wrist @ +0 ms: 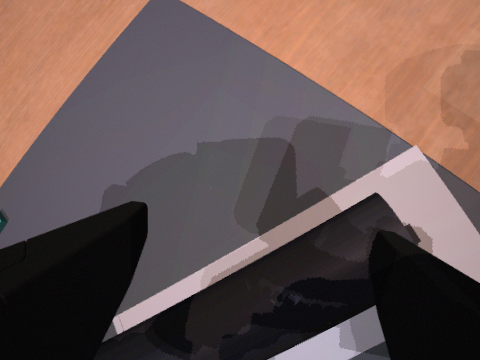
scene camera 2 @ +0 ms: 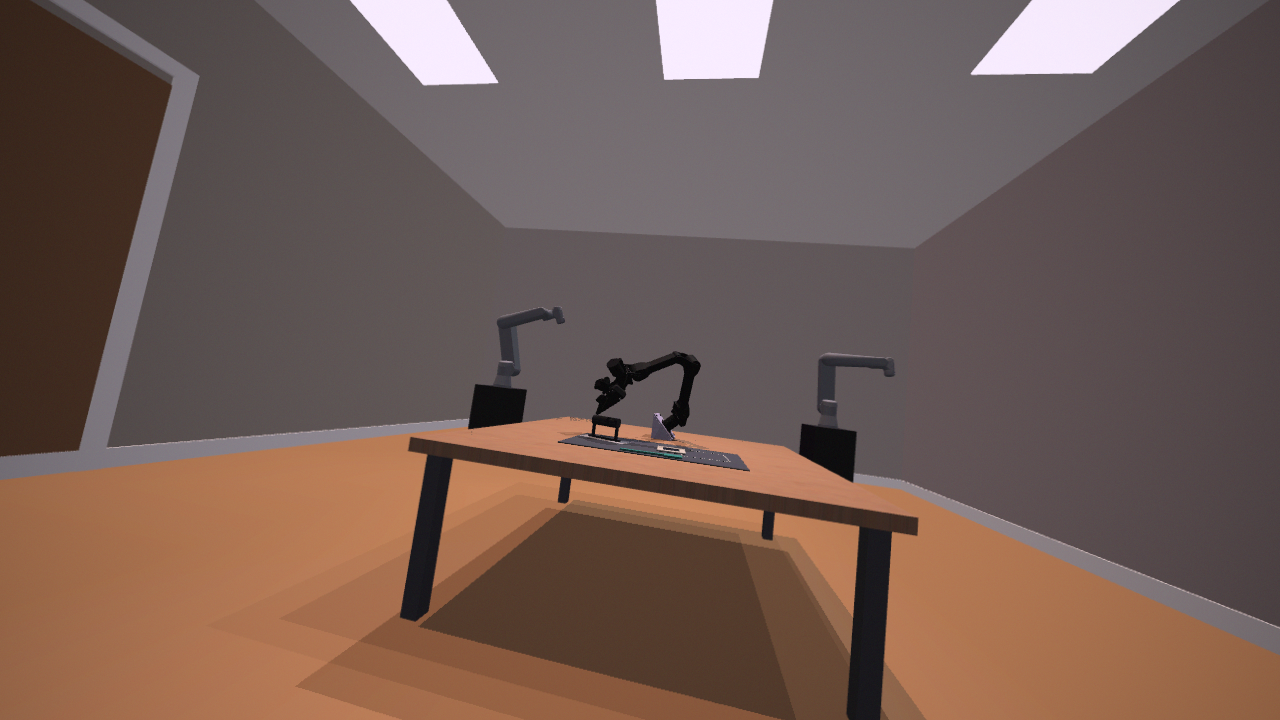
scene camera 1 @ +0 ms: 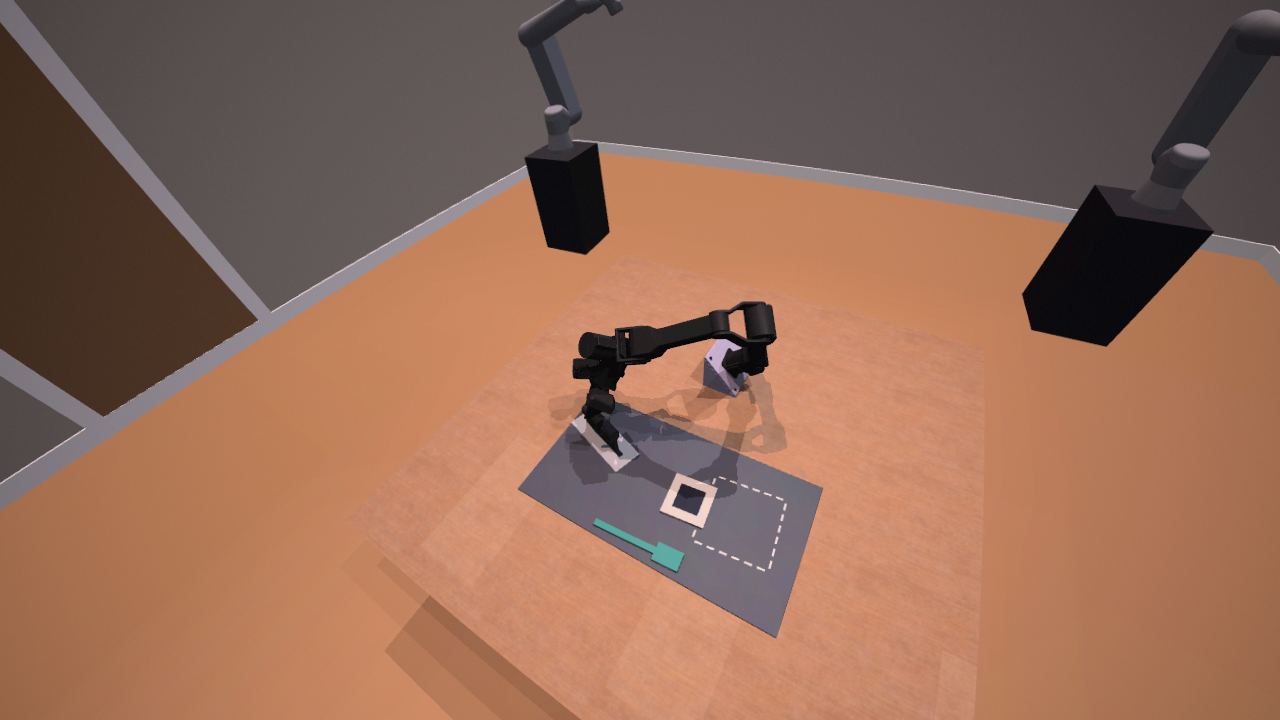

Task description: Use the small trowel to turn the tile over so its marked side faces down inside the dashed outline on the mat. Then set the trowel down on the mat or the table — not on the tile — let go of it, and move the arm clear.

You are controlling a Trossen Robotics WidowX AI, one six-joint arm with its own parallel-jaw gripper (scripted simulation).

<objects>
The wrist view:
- my gripper
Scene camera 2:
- my gripper
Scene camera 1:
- my gripper
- tile
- teal trowel
</objects>
